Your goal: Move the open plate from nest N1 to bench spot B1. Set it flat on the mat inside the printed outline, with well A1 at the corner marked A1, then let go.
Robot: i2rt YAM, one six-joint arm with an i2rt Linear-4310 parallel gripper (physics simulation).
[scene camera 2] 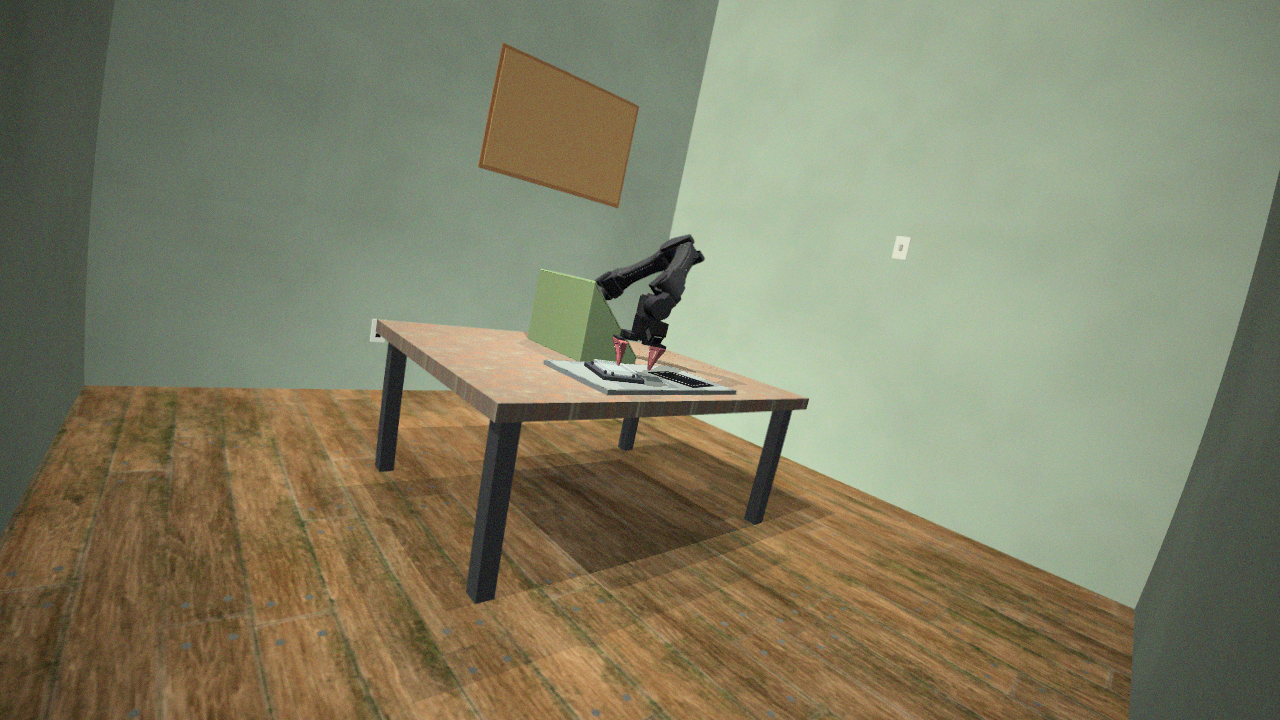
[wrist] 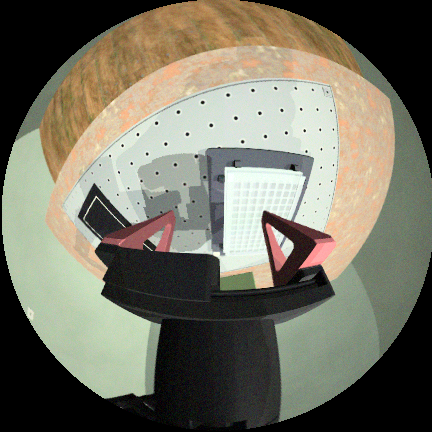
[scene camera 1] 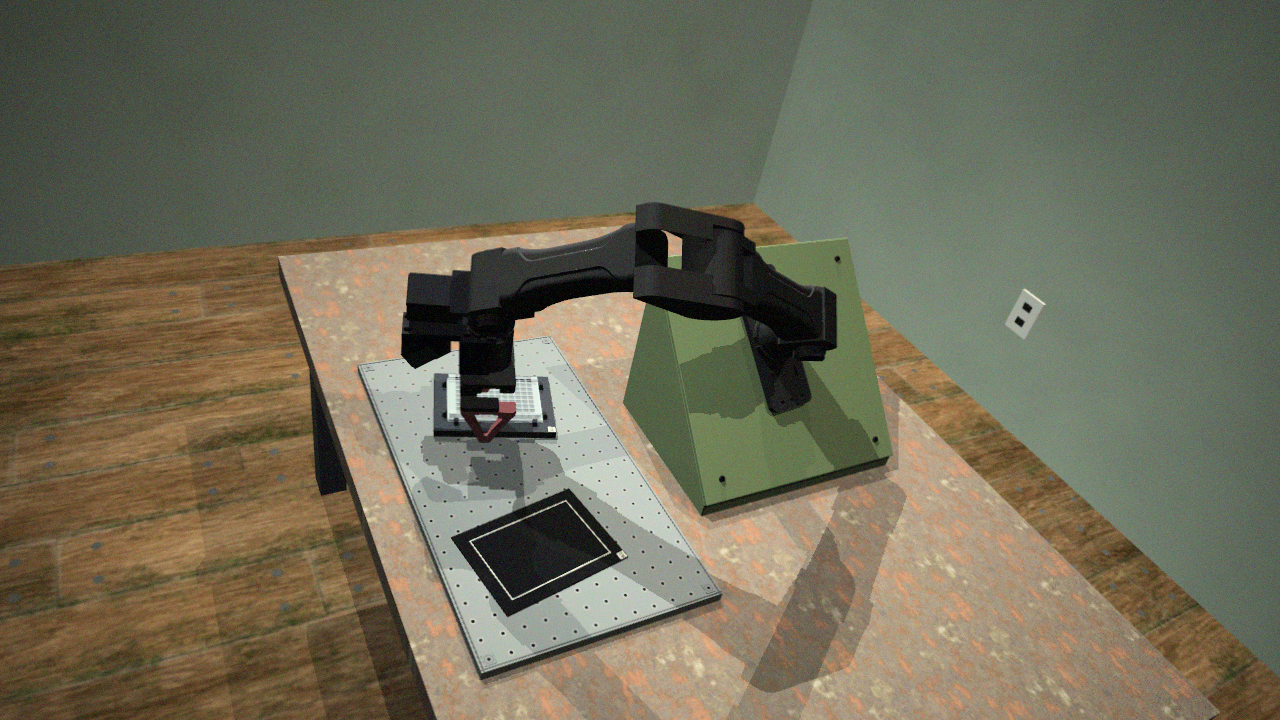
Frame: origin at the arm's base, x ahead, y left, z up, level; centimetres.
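Where they show: gripper, fingertip midpoint: (scene camera 2: 633, 367) (wrist: 217, 214) (scene camera 1: 483, 416); arm's base at its link origin: (scene camera 2: 585, 305) (scene camera 1: 769, 338).
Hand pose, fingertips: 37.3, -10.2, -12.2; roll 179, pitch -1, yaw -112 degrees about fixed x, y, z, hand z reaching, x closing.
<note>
Each offset is from my fingertips to the top centre of the thing, as dx, dy, dz. "*": to the spot under its first point. Level surfaces: height alone.
The white open plate @(-3.5, -4.0, -0.4) (scene camera 1: 528, 399) (wrist: 260, 210) lies in the dark nest N1 @(-3.5, -4.1, -0.8) (scene camera 1: 440, 410) (wrist: 216, 192) on the perforated board. The black mat @(dz -2.8) (scene camera 1: 546, 546) (scene camera 2: 684, 379) (wrist: 102, 218) of spot B1 bears a thin white printed outline @(* +8.2, +21.7, -2.8) (scene camera 1: 490, 570). A small white corner label @(* -7.2, +25.6, -2.8) (scene camera 1: 621, 555) sits at the mat's right corner; its text is too small to read. My gripper (scene camera 1: 486, 417) (scene camera 2: 634, 367) (wrist: 217, 214) is open, pointing down above the nest. In the wrist view one red finger overlaps the plate's right part and the other stands left of the nest, over the board. Nothing is between the fingers.
The grey perforated board (scene camera 1: 617, 488) (scene camera 2: 581, 377) (wrist: 260, 102) lies on the speckled table @(dz -4.3) (scene camera 1: 966, 573) (scene camera 2: 447, 351). The green wedge-shaped arm mount (scene camera 1: 671, 420) (scene camera 2: 563, 313) stands beside the board. Small dark posts stand around the plate on the nest.
</note>
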